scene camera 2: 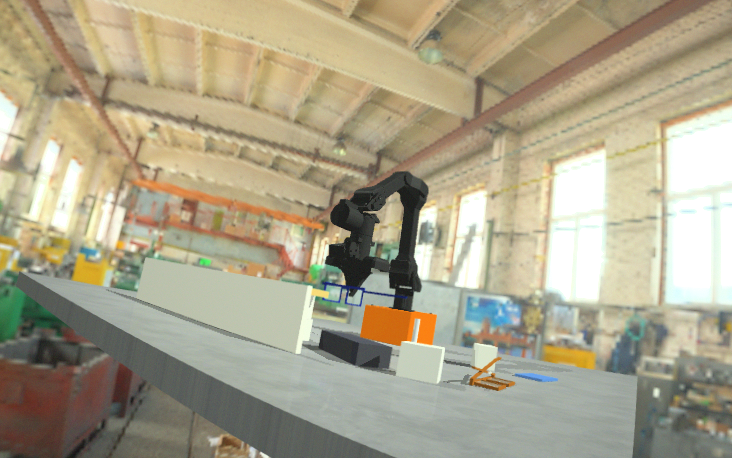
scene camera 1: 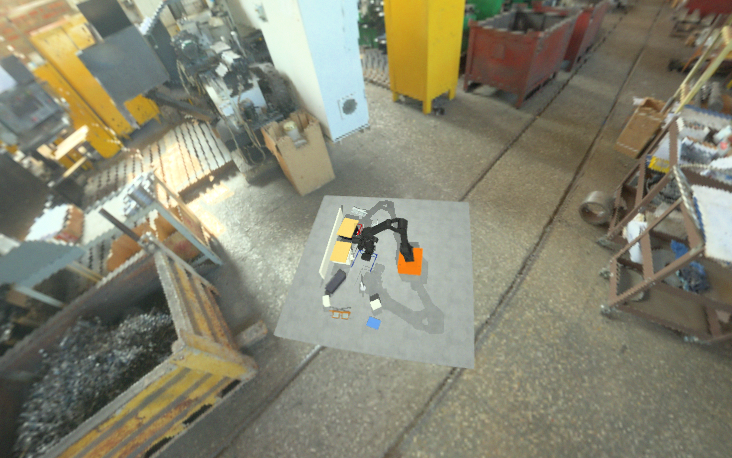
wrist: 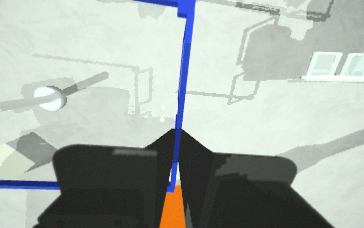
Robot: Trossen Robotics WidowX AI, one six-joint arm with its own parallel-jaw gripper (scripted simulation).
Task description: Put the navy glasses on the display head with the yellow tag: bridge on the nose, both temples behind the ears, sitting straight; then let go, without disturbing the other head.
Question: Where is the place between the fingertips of the gripper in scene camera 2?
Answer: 350, 296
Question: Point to a dark box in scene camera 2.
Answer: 358, 351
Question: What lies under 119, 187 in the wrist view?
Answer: The gripper.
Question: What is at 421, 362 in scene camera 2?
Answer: A white block.
